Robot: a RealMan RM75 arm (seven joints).
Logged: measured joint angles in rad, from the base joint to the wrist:
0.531 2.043 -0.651 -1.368 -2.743 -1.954 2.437
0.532 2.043 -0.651 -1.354 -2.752 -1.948 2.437
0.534 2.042 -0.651 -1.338 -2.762 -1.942 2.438
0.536 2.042 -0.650 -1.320 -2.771 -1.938 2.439
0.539 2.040 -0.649 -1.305 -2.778 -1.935 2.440
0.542 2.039 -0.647 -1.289 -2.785 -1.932 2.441
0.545 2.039 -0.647 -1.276 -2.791 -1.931 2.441
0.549 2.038 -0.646 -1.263 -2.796 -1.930 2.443
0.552 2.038 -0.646 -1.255 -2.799 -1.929 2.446
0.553 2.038 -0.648 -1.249 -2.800 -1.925 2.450
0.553 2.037 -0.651 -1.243 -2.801 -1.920 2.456
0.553 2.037 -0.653 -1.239 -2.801 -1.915 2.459
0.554 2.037 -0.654 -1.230 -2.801 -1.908 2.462
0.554 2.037 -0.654 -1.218 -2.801 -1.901 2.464
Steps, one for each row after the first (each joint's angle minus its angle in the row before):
0.001 0.000 0.000 0.014 -0.009 0.006 0.000
0.002 -0.001 0.000 0.016 -0.010 0.006 0.001
0.002 0.000 0.001 0.018 -0.009 0.004 0.001
0.003 -0.002 0.001 0.015 -0.007 0.003 0.001
0.003 -0.001 0.002 0.016 -0.007 0.003 0.001
0.003 0.000 0.000 0.013 -0.006 0.001 0.000
0.004 -0.001 0.001 0.013 -0.005 0.001 0.002
0.003 0.000 0.000 0.008 -0.003 0.001 0.003
0.001 0.000 -0.002 0.006 -0.001 0.004 0.004
0.000 -0.001 -0.003 0.006 -0.001 0.005 0.006
0.000 0.000 -0.002 0.004 0.000 0.005 0.003
0.001 0.000 -0.001 0.009 0.000 0.007 0.003
0.000 0.000 0.000 0.012 0.000 0.007 0.002

